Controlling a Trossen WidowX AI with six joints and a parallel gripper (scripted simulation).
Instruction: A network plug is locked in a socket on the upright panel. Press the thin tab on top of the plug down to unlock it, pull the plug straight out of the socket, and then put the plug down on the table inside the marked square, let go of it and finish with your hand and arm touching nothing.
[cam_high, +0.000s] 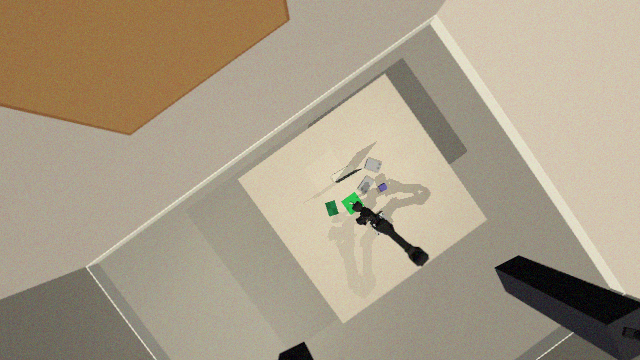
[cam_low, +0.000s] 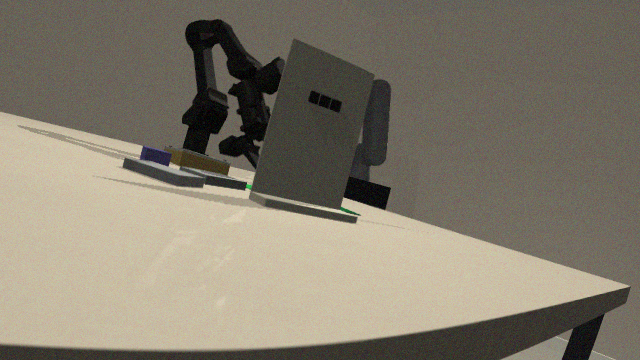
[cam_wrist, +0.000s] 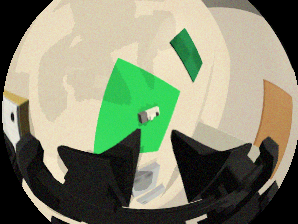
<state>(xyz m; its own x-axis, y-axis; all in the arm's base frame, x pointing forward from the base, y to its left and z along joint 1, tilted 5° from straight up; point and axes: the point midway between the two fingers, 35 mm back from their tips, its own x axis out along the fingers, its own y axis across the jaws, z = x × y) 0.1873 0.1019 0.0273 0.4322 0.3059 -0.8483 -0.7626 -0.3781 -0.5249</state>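
Now: the network plug 3 cm below my gripper tip, 1 cm to the left of it and 1 cm ahead of it. Also, from my gripper tip: green marked square 4 cm below, 1 cm ahead; dark green patch 16 cm to the left, 4 cm below, 4 cm ahead; upright panel 22 cm ahead, 7 cm above, 3 cm to the right.
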